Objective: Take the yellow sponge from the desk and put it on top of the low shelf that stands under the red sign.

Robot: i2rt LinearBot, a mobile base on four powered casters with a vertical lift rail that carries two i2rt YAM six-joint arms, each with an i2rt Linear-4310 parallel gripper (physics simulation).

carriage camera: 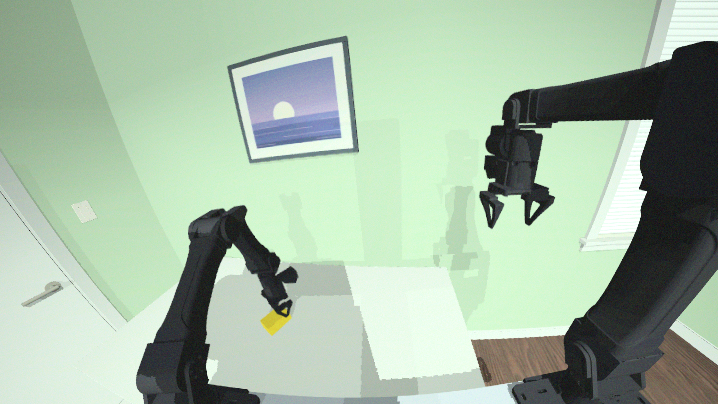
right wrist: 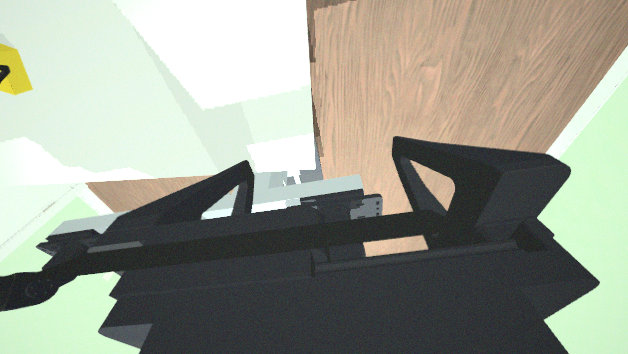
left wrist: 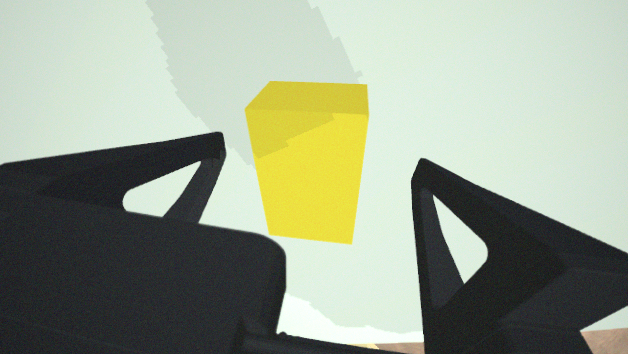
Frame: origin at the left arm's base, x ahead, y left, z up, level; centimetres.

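Seen in the pictures: left gripper, between the fingertips: (carriage camera: 281,309) (left wrist: 317,155); right gripper, between the fingertips: (carriage camera: 509,226) (right wrist: 319,156); left arm's base, origin of its link: (right wrist: 83,246); right arm's base, origin of its link: (carriage camera: 578,401) (right wrist: 334,211).
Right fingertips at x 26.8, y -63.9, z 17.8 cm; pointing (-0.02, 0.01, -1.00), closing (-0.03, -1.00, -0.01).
Note:
Pixels of each thing's top centre, then the offset from my right fingertips to it. "spot": a spot on its surface instead. Level surfaces: height alone.
- yellow sponge, centre of its top: (left wrist: 307,188) (carriage camera: 274,316) dx +11.0, dy +73.7, dz -41.6 cm
- white desk, height of its surface: dz -46.1 cm
- door with a handle, a spot on its surface: (carriage camera: 42,293) spot: dx +0.2, dy +191.2, dz -25.0 cm
- window, a spot on its surface: (carriage camera: 637,175) spot: dx +31.5, dy -94.6, dz -1.5 cm
- Brown wood floor, height of its surface: dz -118.1 cm
The yellow sponge (carriage camera: 273,324) (left wrist: 311,175) (right wrist: 20,75) lies on the white desk (carriage camera: 321,346) (left wrist: 500,100) (right wrist: 125,115), left of the middle in the carriage view. My left gripper (carriage camera: 285,312) (left wrist: 317,155) is open, close to the sponge; in the left wrist view the sponge shows between its spread fingers, with a gap on each side. In the carriage view a fingertip overlaps the sponge's upper right corner. My right gripper (carriage camera: 509,226) (right wrist: 319,156) is open and empty, high up at the right. The low shelf and the red sign do not show in these views.
The green wall with a framed sunset picture (carriage camera: 296,100) rises behind the desk. A door with a handle (carriage camera: 42,293) is at the far left. A window (carriage camera: 637,175) is at the right. Brown wood floor (carriage camera: 527,356) (right wrist: 450,75) shows beyond the desk's right edge.

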